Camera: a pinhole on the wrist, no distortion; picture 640 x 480 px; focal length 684.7 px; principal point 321.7 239.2 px. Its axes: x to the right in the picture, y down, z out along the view. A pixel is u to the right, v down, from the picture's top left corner.
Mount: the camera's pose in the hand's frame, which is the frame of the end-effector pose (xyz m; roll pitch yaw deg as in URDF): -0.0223 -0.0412 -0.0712 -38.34 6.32 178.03
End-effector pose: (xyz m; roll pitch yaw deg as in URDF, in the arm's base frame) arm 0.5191 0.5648 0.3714 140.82 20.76 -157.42
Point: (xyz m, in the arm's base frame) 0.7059 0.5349 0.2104
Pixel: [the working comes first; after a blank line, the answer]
In the camera's frame: 0.0464 0.0239 0.2427

452.5 306.6
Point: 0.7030 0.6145 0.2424
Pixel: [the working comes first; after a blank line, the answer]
In the camera's frame: 0.0825 -0.0526 0.2279

569.4 81.3
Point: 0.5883 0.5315 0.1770
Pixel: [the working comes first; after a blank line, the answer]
In the camera's frame: -0.0685 -0.0135 0.2233

111.8 197.8
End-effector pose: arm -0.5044 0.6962 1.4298 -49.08 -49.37 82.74
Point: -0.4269 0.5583 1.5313
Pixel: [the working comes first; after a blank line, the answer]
In the camera's frame: -0.0331 0.0478 0.1696

187.9 432.2
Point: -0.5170 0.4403 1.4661
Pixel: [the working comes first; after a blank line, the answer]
In the camera's frame: 0.0892 -0.0203 0.2514

564.6 184.0
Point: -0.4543 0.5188 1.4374
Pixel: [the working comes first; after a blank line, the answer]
In the camera's frame: 0.0667 0.0165 0.1562

614.1 311.4
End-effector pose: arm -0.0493 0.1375 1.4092 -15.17 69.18 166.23
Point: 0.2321 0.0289 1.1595
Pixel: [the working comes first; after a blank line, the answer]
In the camera's frame: -0.1122 0.0379 -0.3377

behind the camera
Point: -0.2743 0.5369 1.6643
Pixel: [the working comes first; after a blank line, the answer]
In the camera's frame: 0.0519 0.0776 0.5230

389.7 340.8
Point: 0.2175 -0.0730 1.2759
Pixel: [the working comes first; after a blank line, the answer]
In the camera's frame: -0.0038 -0.0735 -0.3365

behind the camera
